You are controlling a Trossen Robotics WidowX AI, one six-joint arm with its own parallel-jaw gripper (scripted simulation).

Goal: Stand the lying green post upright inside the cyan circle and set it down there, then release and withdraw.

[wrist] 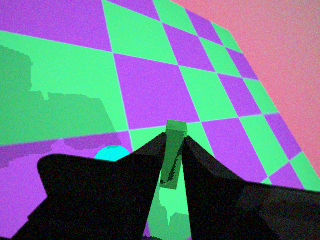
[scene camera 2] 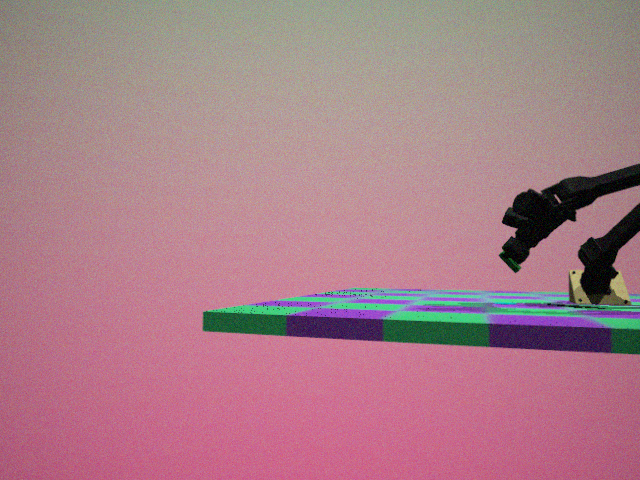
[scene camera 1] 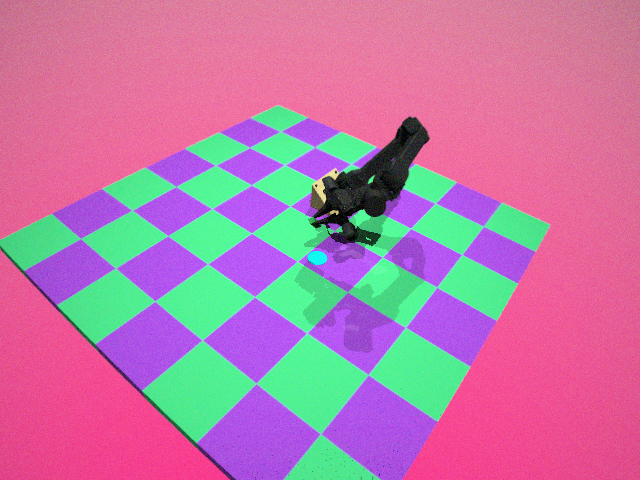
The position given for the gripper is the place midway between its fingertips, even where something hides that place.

The gripper (scene camera 1: pixel 313 221) holds a green post (wrist: pixel 175 130).
